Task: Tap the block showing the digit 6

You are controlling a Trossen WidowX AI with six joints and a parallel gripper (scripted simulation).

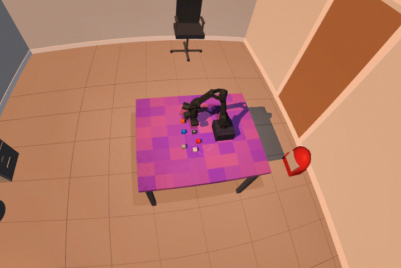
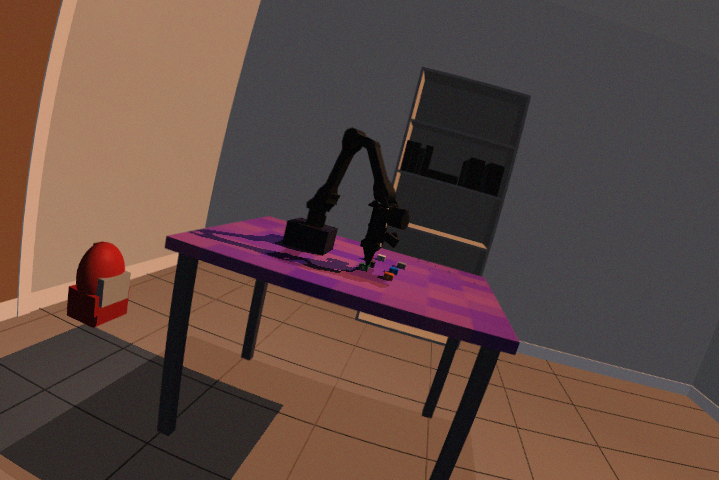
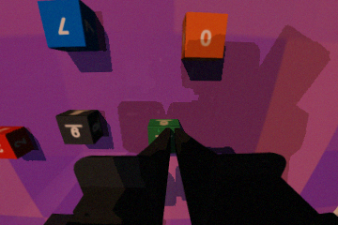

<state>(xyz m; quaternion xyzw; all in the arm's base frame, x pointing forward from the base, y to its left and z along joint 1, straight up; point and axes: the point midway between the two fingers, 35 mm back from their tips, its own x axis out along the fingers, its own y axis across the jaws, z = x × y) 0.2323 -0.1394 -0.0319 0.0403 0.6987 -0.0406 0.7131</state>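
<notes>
Now: the green block 1 cm to the left of my gripper tip, 1 cm below it and 1 cm behind it. Round my gripper tip: blue block: 10 cm ahead, 7 cm to the left, 1 cm below; dark block: 10 cm to the left, 1 cm below, 1 cm ahead; orange block: 8 cm ahead, 3 cm to the right, 1 cm below.
</notes>
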